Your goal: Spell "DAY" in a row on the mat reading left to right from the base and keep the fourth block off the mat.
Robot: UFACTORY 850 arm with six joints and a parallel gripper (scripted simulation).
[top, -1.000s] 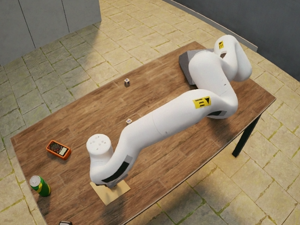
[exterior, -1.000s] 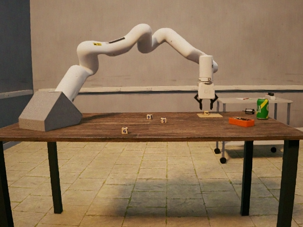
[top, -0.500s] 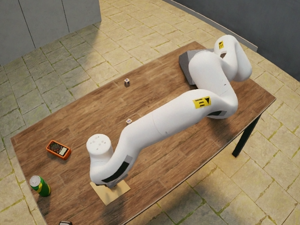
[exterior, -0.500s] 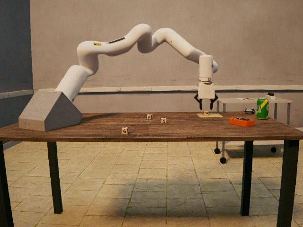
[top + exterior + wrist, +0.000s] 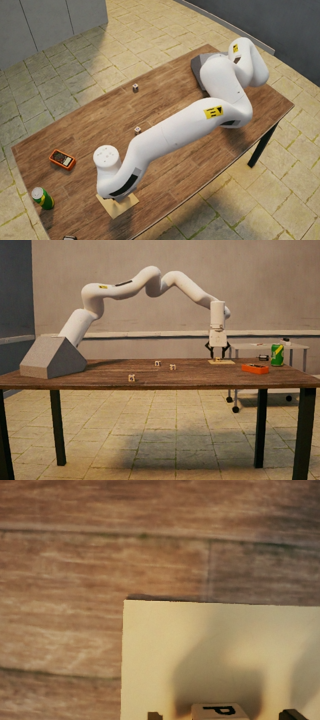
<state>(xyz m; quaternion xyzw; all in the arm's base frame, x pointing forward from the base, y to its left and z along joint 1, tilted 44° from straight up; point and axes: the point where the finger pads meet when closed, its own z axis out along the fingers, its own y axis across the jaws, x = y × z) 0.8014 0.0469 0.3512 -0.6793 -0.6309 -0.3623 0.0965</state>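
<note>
My gripper is now 40 mm above the tan mat and 20 mm short of it. The rest, counted from my hand: dark object: 280 mm ahead, 60 mm to the left, 20 mm below.
</note>
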